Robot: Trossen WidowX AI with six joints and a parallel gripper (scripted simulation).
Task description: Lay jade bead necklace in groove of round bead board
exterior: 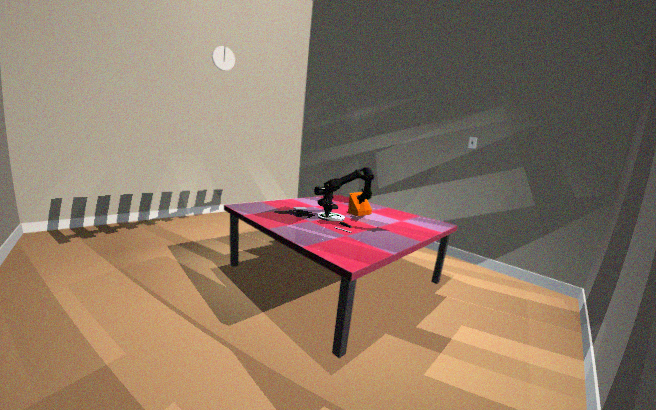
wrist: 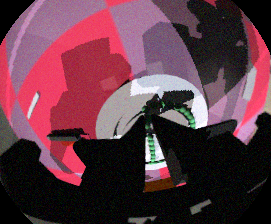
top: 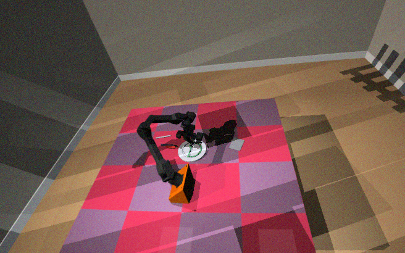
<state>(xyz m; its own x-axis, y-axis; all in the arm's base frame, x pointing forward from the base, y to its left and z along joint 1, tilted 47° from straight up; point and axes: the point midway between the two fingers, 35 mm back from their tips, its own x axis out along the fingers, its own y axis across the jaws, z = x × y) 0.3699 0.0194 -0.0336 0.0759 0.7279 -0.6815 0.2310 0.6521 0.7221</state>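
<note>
My gripper tip is now 5 cm past the round white bead board and 1 cm above it. From my gripper tip the other things lie so: red-handled tool: 17 cm to the left, 1 cm below; flat grey pad: 2 cm behind, 31 cm to the right, 2 cm below; thin white rod: 10 cm ahead, 24 cm to the left, 1 cm below.
</note>
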